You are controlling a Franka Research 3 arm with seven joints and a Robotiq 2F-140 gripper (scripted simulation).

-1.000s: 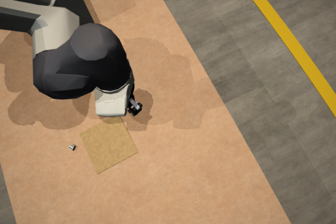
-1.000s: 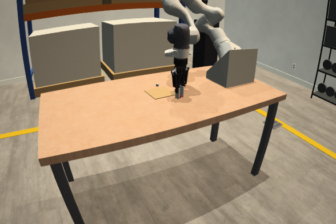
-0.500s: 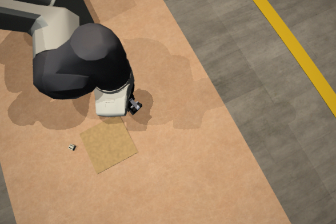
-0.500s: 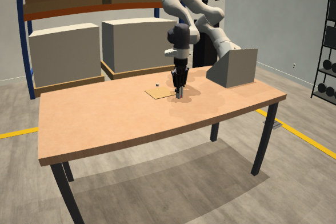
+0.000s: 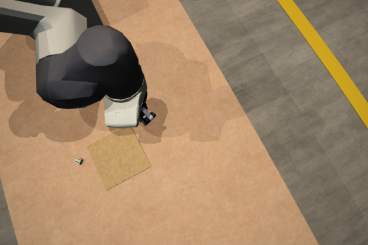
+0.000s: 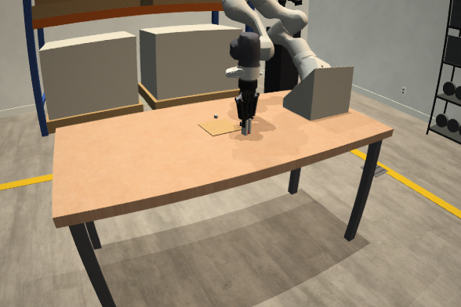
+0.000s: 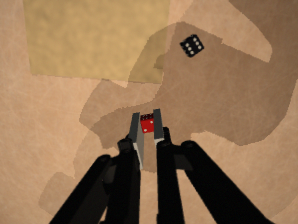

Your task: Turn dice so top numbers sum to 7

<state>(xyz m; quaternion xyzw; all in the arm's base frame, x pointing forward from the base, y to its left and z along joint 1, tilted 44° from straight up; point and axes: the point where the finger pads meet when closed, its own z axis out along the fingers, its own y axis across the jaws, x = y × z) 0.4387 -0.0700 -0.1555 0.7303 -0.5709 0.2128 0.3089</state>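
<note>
The black die lies 90 mm to the right of my hand, 40 mm behind it and 30 mm below it. Round my hand: red die: 30 mm below; tan mat: 120 mm to the right, 60 mm ahead, 30 mm below; white die: 220 mm to the right, 30 mm below, 20 mm ahead.
</note>
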